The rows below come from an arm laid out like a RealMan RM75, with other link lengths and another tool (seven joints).
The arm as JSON. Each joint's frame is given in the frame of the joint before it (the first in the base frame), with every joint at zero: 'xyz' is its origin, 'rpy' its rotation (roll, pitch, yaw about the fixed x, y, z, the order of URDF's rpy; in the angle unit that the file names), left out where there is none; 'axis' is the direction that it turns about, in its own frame. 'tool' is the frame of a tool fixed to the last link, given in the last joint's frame.
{
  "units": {
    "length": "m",
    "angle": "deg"
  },
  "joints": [
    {
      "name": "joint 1",
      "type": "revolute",
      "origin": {
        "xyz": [
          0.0,
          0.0,
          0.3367
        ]
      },
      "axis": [
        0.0,
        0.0,
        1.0
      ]
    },
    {
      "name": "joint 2",
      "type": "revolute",
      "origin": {
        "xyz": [
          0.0,
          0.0,
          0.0
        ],
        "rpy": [
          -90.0,
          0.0,
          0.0
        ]
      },
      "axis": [
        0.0,
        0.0,
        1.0
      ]
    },
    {
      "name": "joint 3",
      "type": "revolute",
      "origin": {
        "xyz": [
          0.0,
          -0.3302,
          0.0
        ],
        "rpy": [
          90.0,
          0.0,
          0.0
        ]
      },
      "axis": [
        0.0,
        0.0,
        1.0
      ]
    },
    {
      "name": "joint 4",
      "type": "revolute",
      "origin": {
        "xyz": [
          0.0,
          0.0,
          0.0
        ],
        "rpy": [
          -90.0,
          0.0,
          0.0
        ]
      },
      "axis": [
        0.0,
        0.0,
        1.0
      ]
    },
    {
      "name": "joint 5",
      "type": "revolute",
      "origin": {
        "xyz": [
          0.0,
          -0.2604,
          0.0
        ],
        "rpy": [
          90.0,
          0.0,
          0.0
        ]
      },
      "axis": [
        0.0,
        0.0,
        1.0
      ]
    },
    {
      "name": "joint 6",
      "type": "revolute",
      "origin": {
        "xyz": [
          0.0,
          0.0,
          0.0
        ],
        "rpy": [
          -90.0,
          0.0,
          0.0
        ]
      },
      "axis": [
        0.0,
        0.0,
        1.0
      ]
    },
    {
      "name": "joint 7",
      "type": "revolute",
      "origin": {
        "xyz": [
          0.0,
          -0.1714,
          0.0
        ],
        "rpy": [
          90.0,
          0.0,
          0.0
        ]
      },
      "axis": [
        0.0,
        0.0,
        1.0
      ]
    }
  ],
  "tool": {
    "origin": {
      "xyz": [
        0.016,
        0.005,
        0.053
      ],
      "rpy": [
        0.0,
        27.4,
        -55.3
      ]
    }
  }
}
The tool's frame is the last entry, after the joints.
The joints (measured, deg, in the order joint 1, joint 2, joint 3, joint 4, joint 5, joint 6, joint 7), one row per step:
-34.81, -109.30, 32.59, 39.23, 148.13, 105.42, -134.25
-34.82, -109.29, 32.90, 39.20, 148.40, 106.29, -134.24
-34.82, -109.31, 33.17, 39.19, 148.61, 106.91, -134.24
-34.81, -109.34, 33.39, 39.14, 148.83, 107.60, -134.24
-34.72, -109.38, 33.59, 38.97, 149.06, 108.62, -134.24
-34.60, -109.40, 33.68, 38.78, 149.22, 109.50, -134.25
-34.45, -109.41, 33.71, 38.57, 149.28, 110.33, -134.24
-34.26, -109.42, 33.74, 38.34, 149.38, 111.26, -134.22
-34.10, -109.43, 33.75, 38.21, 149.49, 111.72, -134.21
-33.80, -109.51, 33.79, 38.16, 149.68, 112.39, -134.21
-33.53, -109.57, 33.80, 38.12, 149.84, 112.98, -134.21
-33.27, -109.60, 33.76, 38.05, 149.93, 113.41, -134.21
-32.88, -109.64, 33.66, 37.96, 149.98, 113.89, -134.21
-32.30, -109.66, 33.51, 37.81, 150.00, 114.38, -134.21
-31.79, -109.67, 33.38, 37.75, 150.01, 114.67, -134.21
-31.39, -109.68, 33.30, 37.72, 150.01, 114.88, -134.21
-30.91, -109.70, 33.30, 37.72, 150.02, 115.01, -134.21
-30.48, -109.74, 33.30, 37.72, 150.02, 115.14, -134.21
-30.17, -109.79, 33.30, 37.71, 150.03, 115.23, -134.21
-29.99, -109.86, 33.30, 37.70, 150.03, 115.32, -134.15
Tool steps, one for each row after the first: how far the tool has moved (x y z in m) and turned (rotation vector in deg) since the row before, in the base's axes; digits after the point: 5 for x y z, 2 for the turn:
0.00102, -0.00381, -0.00063, -1.12, -0.12, -0.04
0.00071, -0.00291, -0.00070, -0.85, -0.06, -0.03
0.00081, -0.00330, -0.00080, -0.91, -0.15, 0.03
0.00099, -0.00527, -0.00117, -1.25, -0.42, 0.19
0.00068, -0.00471, -0.00080, -1.01, -0.45, 0.26
0.00070, -0.00447, -0.00061, -0.87, -0.54, 0.28
0.00058, -0.00518, -0.00057, -0.99, -0.59, 0.33
-0.00028, -0.00318, -0.00035, -0.53, -0.26, 0.25
-0.00063, -0.00493, -0.00064, -0.76, -0.32, 0.38
-0.00056, -0.00428, -0.00038, -0.63, -0.29, 0.35
-0.00073, -0.00349, -0.00020, -0.42, -0.27, 0.35
-0.00119, -0.00442, -0.00022, -0.41, -0.39, 0.50
-0.00222, -0.00571, -0.00013, -0.38, -0.47, 0.73
-0.00225, -0.00436, 0.00009, -0.17, -0.28, 0.60
-0.00175, -0.00335, 0.00007, -0.12, -0.20, 0.45
-0.00241, -0.00375, -0.00009, -0.12, -0.09, 0.49
-0.00198, -0.00345, -0.00026, -0.12, -0.12, 0.43
-0.00135, -0.00259, -0.00041, -0.11, -0.10, 0.32
-0.00048, -0.00172, -0.00058, -0.10, -0.14, 0.13

